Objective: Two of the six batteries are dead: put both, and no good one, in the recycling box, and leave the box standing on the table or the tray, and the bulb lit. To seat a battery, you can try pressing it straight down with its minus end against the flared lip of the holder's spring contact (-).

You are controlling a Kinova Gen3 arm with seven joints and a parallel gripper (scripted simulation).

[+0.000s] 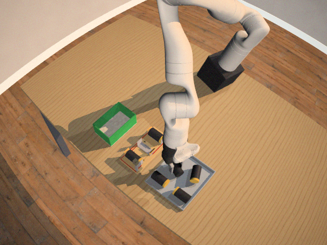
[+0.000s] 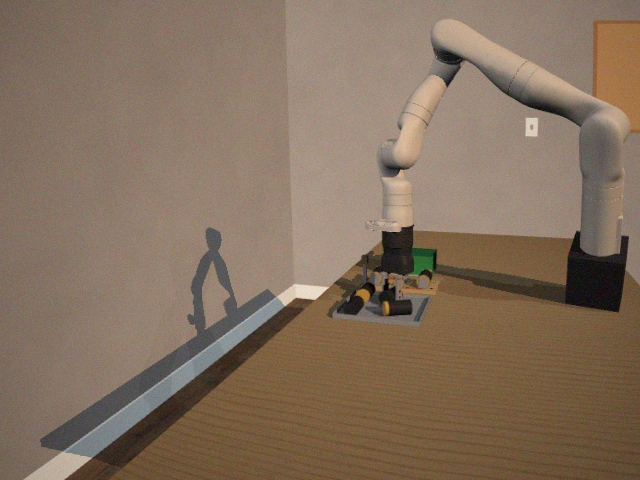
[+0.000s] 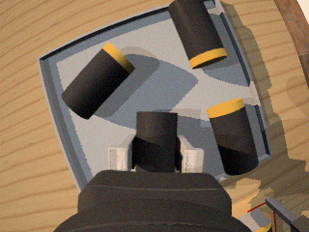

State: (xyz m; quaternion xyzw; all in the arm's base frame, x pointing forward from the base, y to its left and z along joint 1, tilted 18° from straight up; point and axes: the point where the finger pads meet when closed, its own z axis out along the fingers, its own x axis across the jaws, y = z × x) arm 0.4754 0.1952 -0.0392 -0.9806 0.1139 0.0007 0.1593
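The grey tray is 4 cm to the left of my hand and 3 cm below it. The rest, counted from my hand: green recycling box 5 cm ahead, 30 cm to the right, 2 cm below.
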